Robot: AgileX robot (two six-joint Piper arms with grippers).
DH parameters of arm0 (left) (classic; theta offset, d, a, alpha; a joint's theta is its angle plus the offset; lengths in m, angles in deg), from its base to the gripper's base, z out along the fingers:
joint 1: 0 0.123 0 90
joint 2: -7.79 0 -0.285 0
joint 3: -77.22 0 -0.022 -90
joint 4: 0 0.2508 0 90
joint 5: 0 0 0.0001 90
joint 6: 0 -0.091 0 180
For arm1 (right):
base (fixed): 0 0 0 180
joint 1: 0 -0.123 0 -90
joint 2: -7.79 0 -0.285 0
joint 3: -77.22 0 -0.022 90
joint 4: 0 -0.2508 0 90
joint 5: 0 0 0.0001 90
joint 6: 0 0.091 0 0
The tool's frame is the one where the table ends.
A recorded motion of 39 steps. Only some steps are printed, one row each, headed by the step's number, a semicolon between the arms.
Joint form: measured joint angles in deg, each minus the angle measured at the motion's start. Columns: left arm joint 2, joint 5, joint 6, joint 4, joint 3, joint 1; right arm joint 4, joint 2, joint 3, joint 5, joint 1, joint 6.
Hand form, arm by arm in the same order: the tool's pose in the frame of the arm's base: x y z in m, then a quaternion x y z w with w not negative. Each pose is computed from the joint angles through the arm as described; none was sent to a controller.
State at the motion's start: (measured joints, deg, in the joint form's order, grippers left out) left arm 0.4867 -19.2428 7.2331 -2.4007 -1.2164 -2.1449; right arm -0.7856 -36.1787 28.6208 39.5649 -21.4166 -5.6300
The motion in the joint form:
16: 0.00 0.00 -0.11 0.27 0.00 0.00; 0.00 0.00 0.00 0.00 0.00 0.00
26: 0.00 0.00 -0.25 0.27 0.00 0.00; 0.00 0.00 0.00 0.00 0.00 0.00
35: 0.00 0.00 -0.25 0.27 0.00 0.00; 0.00 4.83 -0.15 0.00 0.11 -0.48
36: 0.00 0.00 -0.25 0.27 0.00 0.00; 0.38 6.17 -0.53 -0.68 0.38 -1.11
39: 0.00 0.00 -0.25 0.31 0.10 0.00; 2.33 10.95 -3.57 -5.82 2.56 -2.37
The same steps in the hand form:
16: 0.0536 -0.0031 0.1762 -0.04463 0.79193 -0.06468 0.60553; 0.1057 0.0423 0.2705 -0.21075 0.88937 0.06179 0.40098
26: 0.0536 -0.0031 0.1762 -0.04366 0.79199 -0.06394 0.60561; 0.1057 0.0423 0.2705 -0.21075 0.88937 0.06179 0.40098
35: 0.0536 -0.0031 0.1762 -0.04366 0.79199 -0.06394 0.60561; 0.0938 0.0374 0.2787 -0.20977 0.87179 0.06473 0.43793
36: 0.0536 -0.0031 0.1762 -0.04366 0.79199 -0.06394 0.60561; 0.0911 0.0355 0.2798 -0.21229 0.86458 0.05988 0.45150
39: 0.0536 -0.0031 0.1768 -0.04343 0.79147 -0.06371 0.60633; 0.0844 0.0274 0.2772 -0.20570 0.83635 0.03597 0.50687

